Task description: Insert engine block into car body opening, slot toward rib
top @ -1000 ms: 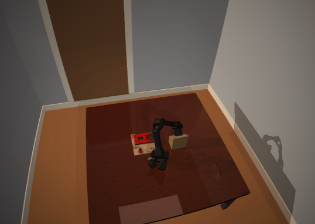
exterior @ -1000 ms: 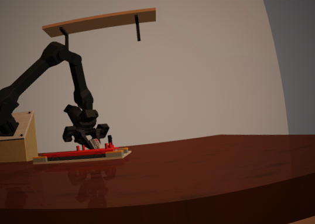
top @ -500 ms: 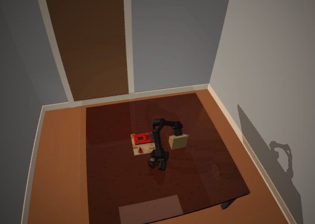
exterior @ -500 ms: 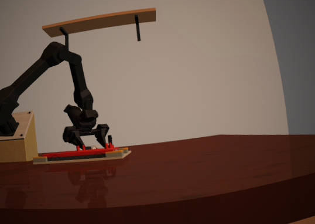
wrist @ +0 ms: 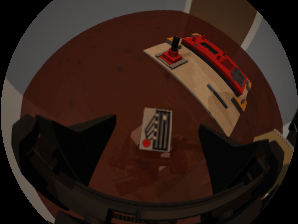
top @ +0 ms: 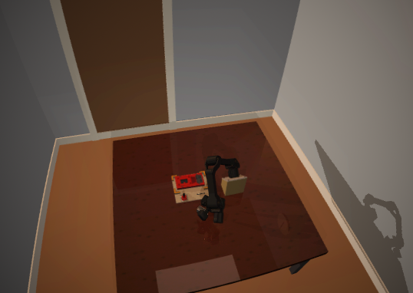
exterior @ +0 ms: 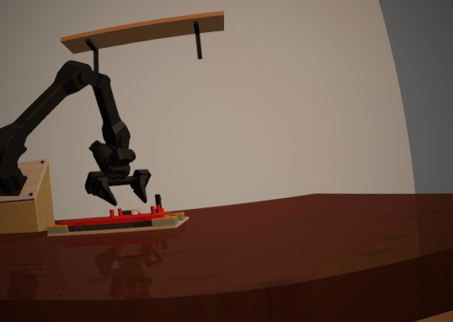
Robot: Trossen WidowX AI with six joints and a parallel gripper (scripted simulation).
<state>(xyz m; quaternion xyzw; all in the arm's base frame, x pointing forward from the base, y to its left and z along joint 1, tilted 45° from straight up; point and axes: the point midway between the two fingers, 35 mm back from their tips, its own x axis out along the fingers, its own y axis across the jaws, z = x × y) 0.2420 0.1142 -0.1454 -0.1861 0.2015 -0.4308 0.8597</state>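
The engine block lies 30 mm below my gripper tip. Also, from my gripper tip: black post: 100 mm ahead, 120 mm to the right, 10 mm below.
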